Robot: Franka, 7 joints.
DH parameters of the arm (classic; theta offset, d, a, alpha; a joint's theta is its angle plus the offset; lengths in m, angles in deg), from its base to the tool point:
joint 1: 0 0.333 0 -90
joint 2: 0 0 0 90
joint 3: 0 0.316 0.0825 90
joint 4: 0 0 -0.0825 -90
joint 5: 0 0.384 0 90
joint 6: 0 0 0.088 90
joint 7: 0 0.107 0 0
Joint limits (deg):
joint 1: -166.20..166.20
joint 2: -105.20..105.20
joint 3: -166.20..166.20
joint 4: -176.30..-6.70
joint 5: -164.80..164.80
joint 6: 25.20..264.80
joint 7: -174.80..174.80
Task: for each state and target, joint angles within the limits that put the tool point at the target. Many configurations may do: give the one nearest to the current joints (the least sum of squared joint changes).
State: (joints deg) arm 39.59 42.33 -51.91 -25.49 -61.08 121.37 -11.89
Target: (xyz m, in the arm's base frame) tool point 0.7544 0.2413 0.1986
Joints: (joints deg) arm 42.02 72.93 -37.56 -54.57 -56.53 114.54 -11.89
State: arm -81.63 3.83 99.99 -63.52 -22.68 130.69 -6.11
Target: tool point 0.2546 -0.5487 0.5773
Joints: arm -122.08 8.89 63.46 -94.29 -24.26 107.60 -6.11
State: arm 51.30 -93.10 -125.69 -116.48 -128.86 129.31 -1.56
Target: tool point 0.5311 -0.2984 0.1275
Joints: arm 80.03 -95.55 -106.32 -110.77 -129.74 131.92 -1.56
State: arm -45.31 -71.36 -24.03 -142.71 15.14 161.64 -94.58
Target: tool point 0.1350 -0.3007 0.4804
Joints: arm -39.46 -54.72 -25.00 -165.55 15.57 155.78 -94.58
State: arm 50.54 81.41 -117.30 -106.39 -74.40 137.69 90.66
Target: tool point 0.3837 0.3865 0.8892
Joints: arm 78.24 80.71 -146.58 -73.44 -75.69 134.62 90.66
